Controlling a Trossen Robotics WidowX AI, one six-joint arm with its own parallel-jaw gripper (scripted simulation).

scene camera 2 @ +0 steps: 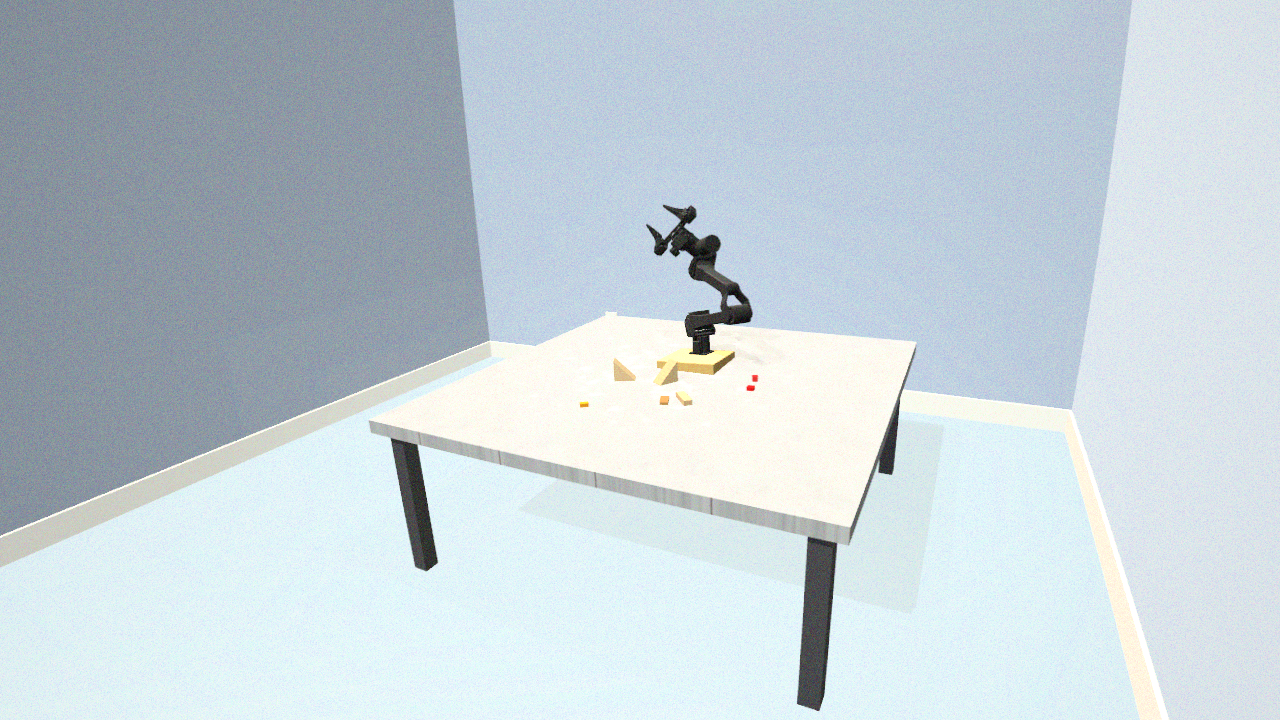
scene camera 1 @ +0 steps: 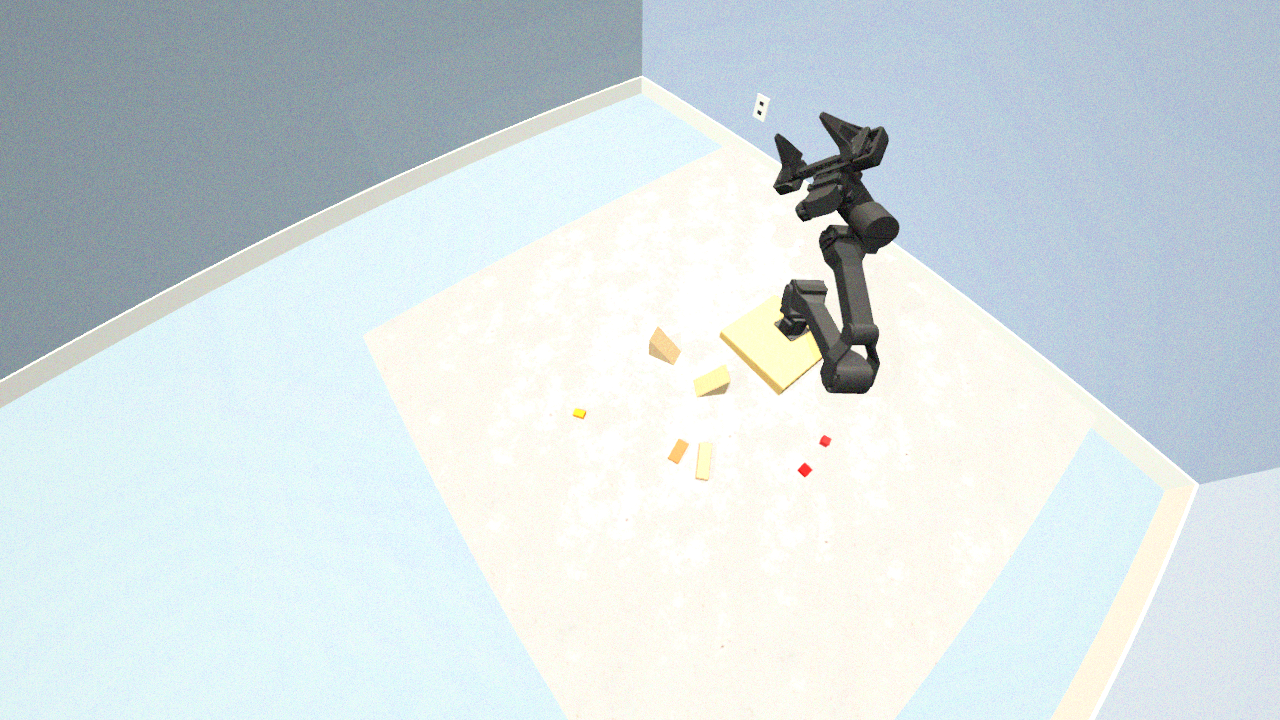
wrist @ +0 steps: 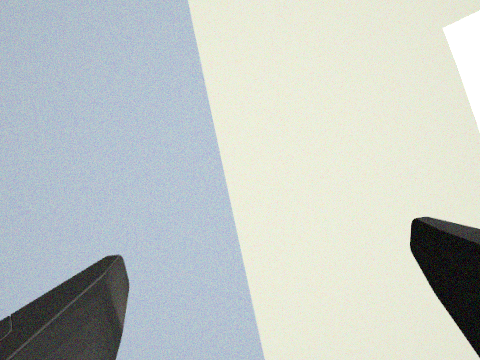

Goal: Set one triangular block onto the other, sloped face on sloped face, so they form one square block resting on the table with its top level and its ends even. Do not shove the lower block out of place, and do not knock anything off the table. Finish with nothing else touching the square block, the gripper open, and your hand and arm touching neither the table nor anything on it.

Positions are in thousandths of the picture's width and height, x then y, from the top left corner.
The gripper (scene camera 1: 623, 174) is open and holds nothing. Also in view: a triangular block (scene camera 1: 560, 531) and a triangular block (scene camera 1: 516, 481).
The gripper also shows in scene camera 2 (scene camera 2: 511, 298) and in the wrist view (wrist: 566, 701).
